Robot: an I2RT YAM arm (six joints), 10 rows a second.
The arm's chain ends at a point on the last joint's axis. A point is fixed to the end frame.
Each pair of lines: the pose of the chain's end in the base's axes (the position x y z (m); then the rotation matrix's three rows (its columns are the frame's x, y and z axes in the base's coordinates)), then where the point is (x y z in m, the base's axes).
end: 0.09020 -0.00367 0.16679; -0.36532 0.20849 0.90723; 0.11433 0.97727 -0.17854; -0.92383 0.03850 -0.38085
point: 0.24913 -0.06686 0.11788
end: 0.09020 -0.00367 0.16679; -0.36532 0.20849 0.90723; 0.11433 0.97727 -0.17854; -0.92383 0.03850 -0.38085
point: 0.24913 -0.06686 0.11788
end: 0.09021 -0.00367 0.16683; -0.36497 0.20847 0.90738; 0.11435 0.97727 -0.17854; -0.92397 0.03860 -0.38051
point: 0.24916 -0.06686 0.11798
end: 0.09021 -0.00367 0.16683; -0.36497 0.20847 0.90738; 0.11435 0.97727 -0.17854; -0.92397 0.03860 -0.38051
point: 0.24916 -0.06686 0.11798
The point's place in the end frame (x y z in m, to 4 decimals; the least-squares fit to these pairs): -0.0201 -0.0305 0.1741
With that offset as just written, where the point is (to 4 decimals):
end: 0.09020 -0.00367 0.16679; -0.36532 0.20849 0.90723; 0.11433 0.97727 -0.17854; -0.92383 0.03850 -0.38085
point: 0.2491 -0.0669 0.1179
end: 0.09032 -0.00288 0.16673; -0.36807 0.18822 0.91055; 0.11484 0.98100 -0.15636; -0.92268 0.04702 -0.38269
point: 0.2505 -0.0623 0.1172
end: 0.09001 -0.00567 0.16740; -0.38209 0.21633 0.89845; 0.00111 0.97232 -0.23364; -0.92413 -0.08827 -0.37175
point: 0.2475 -0.0760 0.1239
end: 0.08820 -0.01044 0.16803; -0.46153 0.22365 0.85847; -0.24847 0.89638 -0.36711; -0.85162 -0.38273 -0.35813
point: 0.2401 -0.0967 0.1345
